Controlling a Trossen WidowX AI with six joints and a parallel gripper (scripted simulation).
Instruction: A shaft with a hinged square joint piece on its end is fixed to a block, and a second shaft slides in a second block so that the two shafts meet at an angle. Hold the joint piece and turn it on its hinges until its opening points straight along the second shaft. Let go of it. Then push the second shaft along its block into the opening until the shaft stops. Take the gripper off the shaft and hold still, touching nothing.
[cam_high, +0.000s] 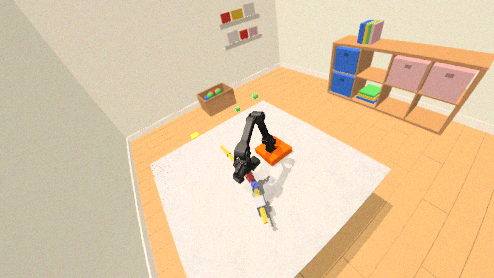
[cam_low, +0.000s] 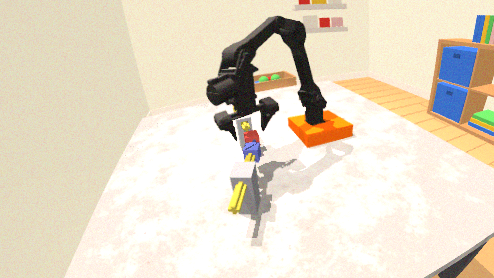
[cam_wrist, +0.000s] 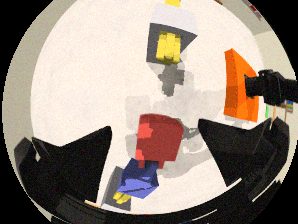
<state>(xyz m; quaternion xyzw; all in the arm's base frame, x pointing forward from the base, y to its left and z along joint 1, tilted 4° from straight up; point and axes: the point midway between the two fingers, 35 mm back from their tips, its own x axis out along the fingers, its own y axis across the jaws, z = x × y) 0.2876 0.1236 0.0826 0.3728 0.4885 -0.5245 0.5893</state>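
Now: gripper tip 2 cm to the right of the red joint piece and 1 cm above it.
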